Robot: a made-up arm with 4 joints.
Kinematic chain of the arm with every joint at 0, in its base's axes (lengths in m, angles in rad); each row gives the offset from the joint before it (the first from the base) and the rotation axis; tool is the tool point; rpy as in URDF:
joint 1: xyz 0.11 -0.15 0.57 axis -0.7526 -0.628 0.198
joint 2: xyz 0.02 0 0.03 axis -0.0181 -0.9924 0.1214
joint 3: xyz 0 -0.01 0.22 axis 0.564 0.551 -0.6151
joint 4: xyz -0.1 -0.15 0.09 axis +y
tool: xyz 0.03 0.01 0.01 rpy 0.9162 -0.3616 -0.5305
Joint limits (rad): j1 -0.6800..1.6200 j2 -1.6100..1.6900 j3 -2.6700..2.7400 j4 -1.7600..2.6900
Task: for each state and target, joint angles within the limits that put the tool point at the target. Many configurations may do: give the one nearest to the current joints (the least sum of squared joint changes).
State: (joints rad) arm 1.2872 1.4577 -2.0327 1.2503
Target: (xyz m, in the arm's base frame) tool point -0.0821 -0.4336 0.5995
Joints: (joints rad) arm 1.6200 1.6890 -1.2084 1.7922
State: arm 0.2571 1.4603 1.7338 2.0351
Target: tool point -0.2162 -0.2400 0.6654
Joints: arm 0.0276 0.9737 1.8654 2.2611
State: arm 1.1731 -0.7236 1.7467 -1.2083
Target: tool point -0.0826 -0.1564 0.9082
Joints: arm 0.5177 -0.1031 1.6434 -0.9229
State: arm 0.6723 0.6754 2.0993 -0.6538
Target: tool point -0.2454 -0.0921 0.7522
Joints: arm 1.0424 0.1531 2.4957 -1.3952
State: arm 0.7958 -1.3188 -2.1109 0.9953
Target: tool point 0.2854 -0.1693 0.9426
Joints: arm 0.3129 -0.8136 -1.7602 1.1218
